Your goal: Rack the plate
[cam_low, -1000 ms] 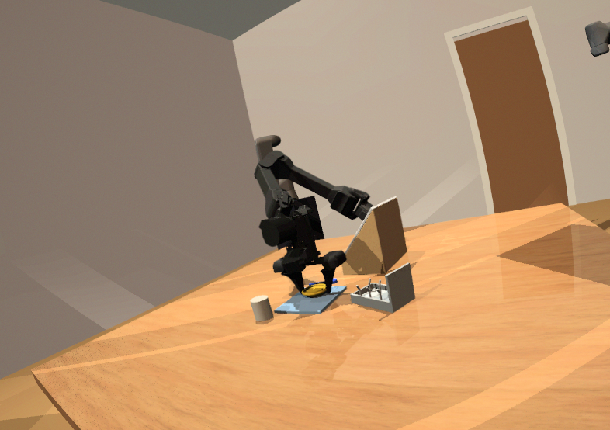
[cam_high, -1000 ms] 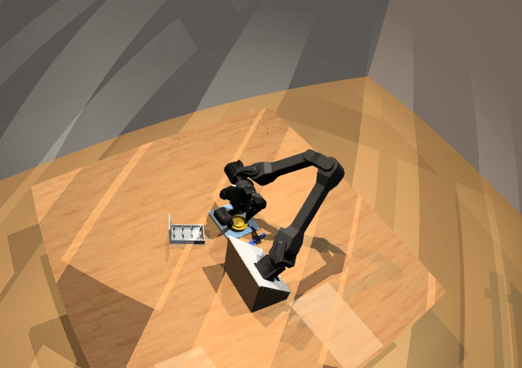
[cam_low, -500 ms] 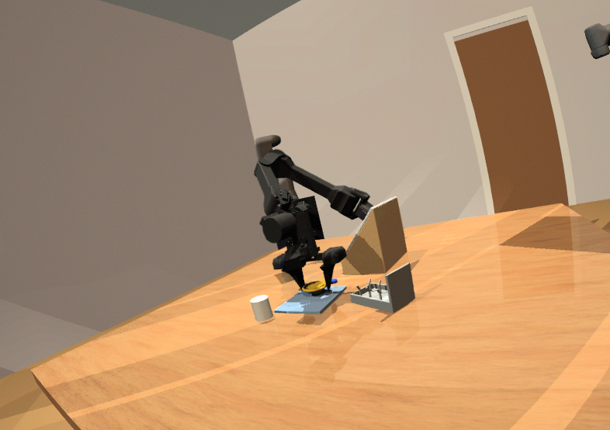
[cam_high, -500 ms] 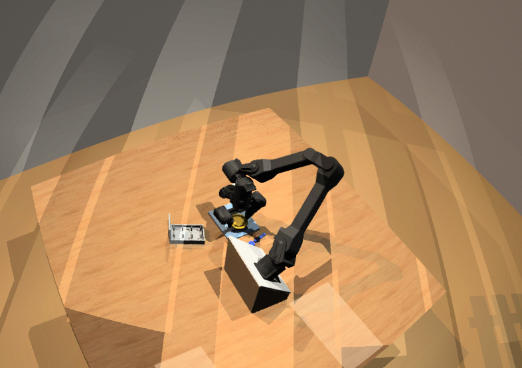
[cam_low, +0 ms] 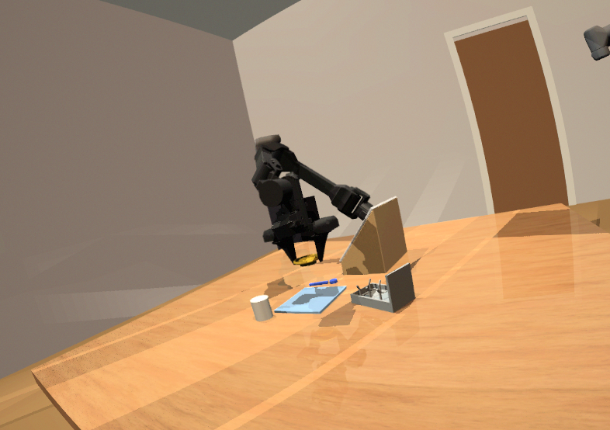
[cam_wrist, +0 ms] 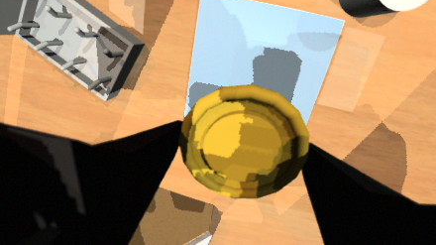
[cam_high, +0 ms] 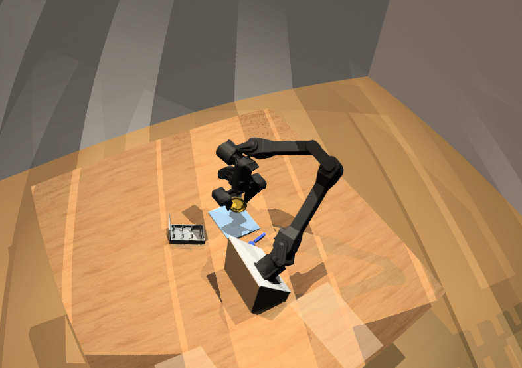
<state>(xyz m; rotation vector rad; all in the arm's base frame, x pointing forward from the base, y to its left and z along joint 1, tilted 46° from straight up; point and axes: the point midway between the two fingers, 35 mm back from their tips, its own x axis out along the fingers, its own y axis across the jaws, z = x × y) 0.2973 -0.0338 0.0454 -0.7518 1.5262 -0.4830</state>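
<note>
Right now my gripper tip is 18 cm to the right of the grey dish rack and 7 cm above it. From my gripper tip the other things lie so: pale blue mat: 9 cm below, 1 cm to the right, 1 cm ahead; blue spoon: 10 cm behind, 9 cm below, 4 cm to the right; yellow plate: 1 cm above.
</note>
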